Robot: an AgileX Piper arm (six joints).
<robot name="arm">
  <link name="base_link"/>
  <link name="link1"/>
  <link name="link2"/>
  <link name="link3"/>
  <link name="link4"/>
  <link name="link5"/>
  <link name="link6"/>
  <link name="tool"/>
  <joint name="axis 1" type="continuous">
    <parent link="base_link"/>
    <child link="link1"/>
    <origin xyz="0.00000 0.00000 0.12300" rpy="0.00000 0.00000 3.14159"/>
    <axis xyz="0 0 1"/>
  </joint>
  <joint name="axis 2" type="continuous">
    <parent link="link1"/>
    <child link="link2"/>
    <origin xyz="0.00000 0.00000 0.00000" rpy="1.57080 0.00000 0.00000"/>
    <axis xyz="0 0 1"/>
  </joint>
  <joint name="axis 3" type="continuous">
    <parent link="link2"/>
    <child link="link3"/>
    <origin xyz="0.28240 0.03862 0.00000" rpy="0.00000 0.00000 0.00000"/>
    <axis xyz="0 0 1"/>
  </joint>
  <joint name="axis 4" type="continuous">
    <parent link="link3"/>
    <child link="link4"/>
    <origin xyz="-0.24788 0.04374 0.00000" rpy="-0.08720 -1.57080 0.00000"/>
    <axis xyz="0 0 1"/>
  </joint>
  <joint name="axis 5" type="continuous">
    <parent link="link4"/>
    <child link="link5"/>
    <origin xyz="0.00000 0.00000 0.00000" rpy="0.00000 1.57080 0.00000"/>
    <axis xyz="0 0 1"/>
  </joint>
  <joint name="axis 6" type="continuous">
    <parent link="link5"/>
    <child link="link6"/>
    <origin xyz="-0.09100 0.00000 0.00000" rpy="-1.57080 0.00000 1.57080"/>
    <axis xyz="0 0 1"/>
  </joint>
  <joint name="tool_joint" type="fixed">
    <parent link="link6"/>
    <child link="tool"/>
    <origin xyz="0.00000 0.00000 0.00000" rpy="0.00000 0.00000 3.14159"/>
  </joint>
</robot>
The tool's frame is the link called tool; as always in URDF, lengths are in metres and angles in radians. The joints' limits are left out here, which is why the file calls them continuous.
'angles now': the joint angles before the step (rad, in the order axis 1, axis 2, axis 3, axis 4, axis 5, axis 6). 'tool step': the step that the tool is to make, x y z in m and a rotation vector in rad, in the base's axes. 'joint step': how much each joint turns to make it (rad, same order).
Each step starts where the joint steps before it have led.
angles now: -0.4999, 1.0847, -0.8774, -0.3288, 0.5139, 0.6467
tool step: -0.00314, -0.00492, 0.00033, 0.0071, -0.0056, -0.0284
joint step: -0.0273, 0.0000, -0.0014, 0.0090, 0.0000, 0.0001
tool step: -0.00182, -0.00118, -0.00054, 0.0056, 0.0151, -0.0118
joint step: -0.0060, 0.0000, -0.0023, -0.0021, 0.0191, 0.0000
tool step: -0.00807, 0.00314, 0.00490, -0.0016, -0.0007, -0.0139
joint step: -0.0023, -0.0320, 0.0000, -0.0021, 0.0327, 0.0026
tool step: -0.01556, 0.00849, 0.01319, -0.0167, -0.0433, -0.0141
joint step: 0.0001, -0.0733, 0.0000, 0.0018, 0.0305, 0.0079
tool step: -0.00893, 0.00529, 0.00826, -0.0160, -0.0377, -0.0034
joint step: -0.0001, -0.0441, 0.0000, 0.0024, 0.0044, 0.0037
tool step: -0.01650, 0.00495, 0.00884, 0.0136, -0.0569, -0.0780
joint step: 0.0000, -0.0606, 0.0000, -0.0606, 0.0451, 0.1186
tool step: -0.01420, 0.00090, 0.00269, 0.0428, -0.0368, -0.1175
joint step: 0.0001, -0.0358, 0.0000, -0.0830, 0.0743, 0.1611
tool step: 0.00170, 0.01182, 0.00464, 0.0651, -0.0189, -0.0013
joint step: 0.0986, -0.0057, -0.0290, -0.0261, 0.0928, 0.1071
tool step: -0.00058, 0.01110, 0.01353, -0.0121, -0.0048, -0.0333
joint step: 0.1603, 0.0000, -0.0519, -0.1583, 0.1381, 0.1755
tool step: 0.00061, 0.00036, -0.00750, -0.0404, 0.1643, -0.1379
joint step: 0.1329, 0.0512, -0.0046, -0.1868, 0.2483, 0.1287
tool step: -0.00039, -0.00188, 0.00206, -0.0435, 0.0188, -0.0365
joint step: 0.0188, 0.0098, -0.0022, -0.0638, 0.0392, 0.0282
